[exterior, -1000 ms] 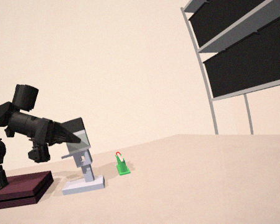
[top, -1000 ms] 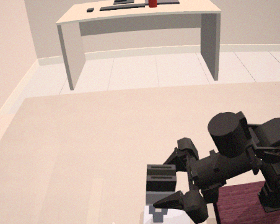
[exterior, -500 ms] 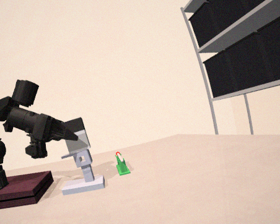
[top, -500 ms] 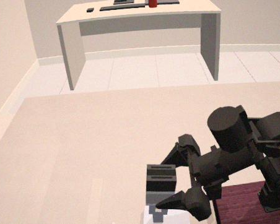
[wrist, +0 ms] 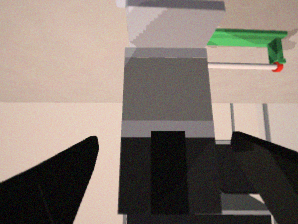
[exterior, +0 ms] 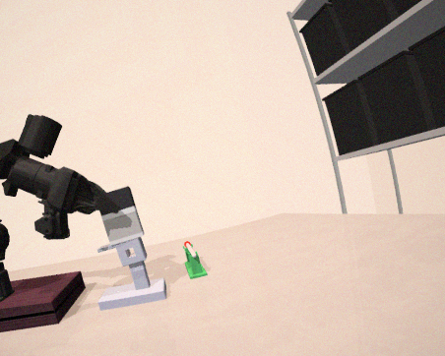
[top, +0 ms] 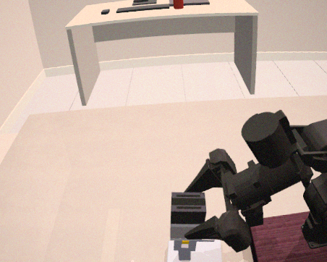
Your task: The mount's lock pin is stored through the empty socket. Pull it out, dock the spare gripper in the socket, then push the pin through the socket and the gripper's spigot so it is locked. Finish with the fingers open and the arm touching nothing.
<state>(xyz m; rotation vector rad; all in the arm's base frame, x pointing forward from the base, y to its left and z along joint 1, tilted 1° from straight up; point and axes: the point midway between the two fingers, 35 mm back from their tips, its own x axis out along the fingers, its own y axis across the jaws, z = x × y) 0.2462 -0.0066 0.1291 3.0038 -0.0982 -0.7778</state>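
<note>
The spare gripper is 20 mm below my gripper tip. The rest, counted from my gripper tip: grey mount (100 mm below, 10 mm behind); green bracket (120 mm below, 110 mm ahead, 100 mm to the left).
</note>
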